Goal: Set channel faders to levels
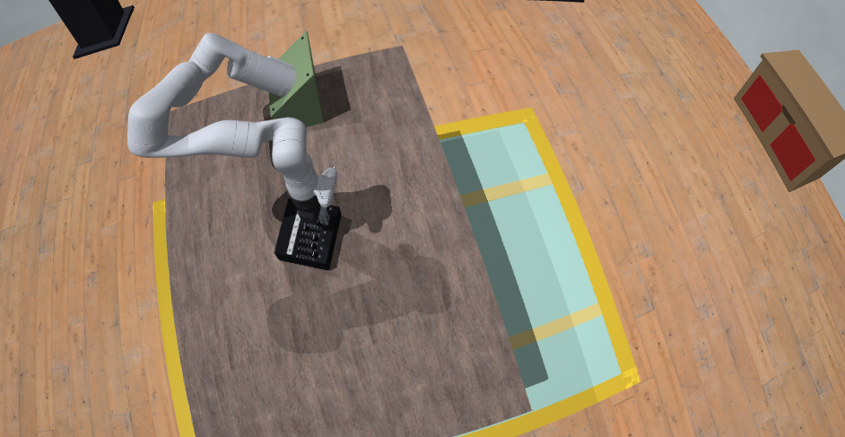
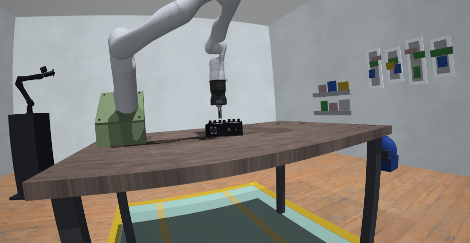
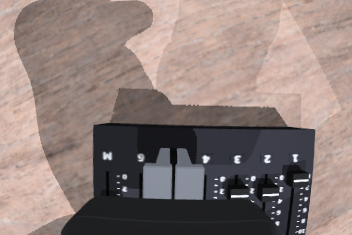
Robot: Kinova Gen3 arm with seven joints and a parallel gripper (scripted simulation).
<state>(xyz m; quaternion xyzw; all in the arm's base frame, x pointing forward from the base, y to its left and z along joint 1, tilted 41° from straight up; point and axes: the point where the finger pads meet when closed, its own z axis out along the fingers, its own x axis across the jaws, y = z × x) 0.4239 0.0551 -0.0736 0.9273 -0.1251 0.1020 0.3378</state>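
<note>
The master fader cap is 50 mm behind my hand, 20 mm to the right of it and 30 mm below it.
</note>
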